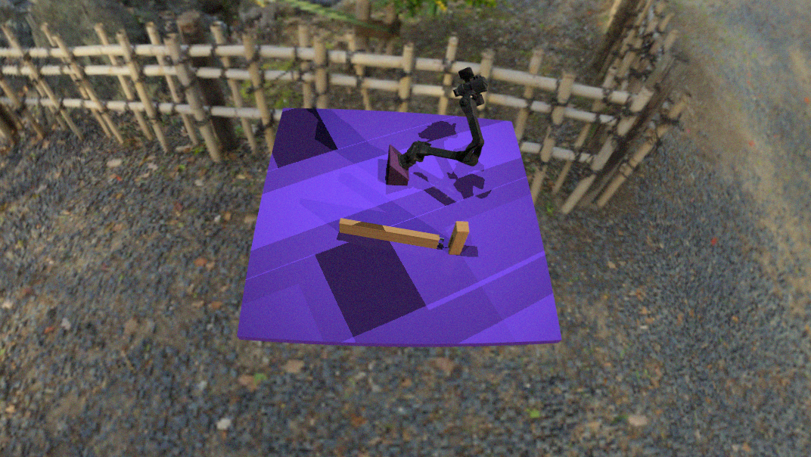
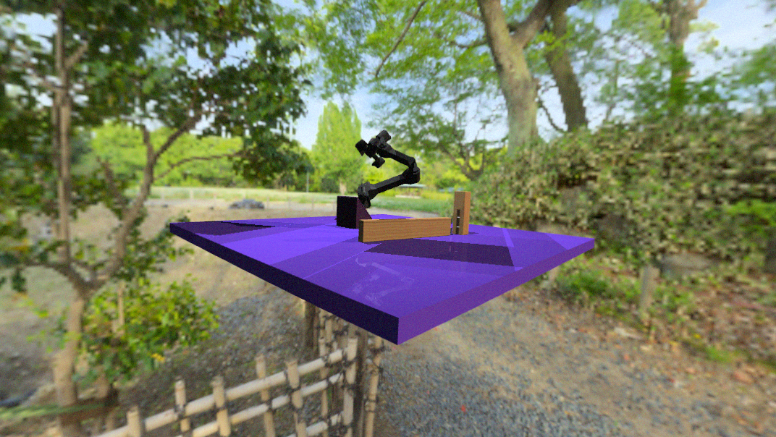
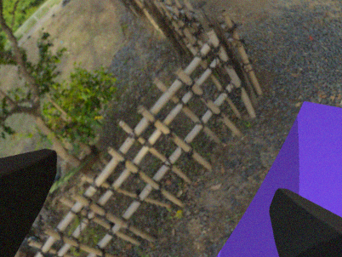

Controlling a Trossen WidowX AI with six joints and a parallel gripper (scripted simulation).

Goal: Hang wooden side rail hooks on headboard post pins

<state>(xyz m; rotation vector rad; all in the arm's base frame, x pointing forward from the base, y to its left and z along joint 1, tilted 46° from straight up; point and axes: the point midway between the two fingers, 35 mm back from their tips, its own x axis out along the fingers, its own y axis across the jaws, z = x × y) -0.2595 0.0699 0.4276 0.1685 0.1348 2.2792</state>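
My gripper tip is 70 cm short of the wooden headboard post, 21 cm to the left of it and 25 cm above it.
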